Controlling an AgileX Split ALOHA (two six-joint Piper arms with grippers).
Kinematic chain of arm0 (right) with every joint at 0, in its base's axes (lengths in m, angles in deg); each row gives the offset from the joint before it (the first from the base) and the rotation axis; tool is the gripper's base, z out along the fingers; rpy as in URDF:
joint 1: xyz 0 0 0.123 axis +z
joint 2: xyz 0 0 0 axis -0.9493 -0.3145 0
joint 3: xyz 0.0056 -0.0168 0.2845 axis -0.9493 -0.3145 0
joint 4: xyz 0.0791 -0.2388 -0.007 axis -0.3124 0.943 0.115
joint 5: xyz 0 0 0 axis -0.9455 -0.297 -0.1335
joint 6: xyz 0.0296 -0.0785 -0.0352 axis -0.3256 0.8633 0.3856
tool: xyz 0 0 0 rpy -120.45 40.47 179.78
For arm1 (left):
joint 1: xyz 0 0 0.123 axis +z
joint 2: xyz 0 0 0 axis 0.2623 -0.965 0
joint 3: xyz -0.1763 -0.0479 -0.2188 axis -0.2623 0.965 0
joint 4: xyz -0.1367 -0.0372 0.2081 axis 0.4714 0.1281 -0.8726
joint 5: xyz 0 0 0 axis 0.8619 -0.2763 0.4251
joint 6: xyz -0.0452 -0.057 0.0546 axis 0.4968 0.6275 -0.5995
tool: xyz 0 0 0 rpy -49.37 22.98 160.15
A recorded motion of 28 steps. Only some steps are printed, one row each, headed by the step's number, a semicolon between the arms.
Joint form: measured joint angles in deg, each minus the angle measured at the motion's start. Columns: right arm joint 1, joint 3, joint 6, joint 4, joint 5, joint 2; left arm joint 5, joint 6, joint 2, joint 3, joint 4, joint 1.
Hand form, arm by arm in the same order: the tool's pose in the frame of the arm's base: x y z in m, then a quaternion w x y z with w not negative. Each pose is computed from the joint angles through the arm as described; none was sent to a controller.
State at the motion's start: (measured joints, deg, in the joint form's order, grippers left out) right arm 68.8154 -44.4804 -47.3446 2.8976 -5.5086 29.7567; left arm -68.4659 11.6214 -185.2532 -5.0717 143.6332 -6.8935
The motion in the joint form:
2: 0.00 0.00 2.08 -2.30 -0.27 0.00; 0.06 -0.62 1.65 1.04 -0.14 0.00
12: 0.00 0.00 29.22 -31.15 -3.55 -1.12; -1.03 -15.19 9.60 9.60 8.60 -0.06
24: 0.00 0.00 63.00 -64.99 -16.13 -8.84; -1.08 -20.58 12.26 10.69 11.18 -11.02
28: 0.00 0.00 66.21 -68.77 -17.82 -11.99; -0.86 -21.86 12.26 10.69 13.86 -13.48
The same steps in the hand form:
2: 0.1819 -0.0048 0.2458 0.39771 -0.00032 0.91749 0.00538; 0.3741 0.0018 0.0552 0.21188 -0.04682 0.93262 -0.28833
12: 0.1841 0.0137 0.2452 0.39735 -0.04497 0.91123 0.09869; 0.3478 -0.0042 0.0833 0.26601 0.00349 0.92055 -0.28603
24: 0.1974 0.0427 0.2353 0.37998 -0.12587 0.87980 0.25637; 0.3391 -0.0701 0.0970 0.27110 0.11757 0.90602 -0.30301
28: 0.2037 0.0456 0.2278 0.36693 -0.12377 0.87838 0.28018; 0.3381 -0.0842 0.0981 0.27484 0.12493 0.90173 -0.30942

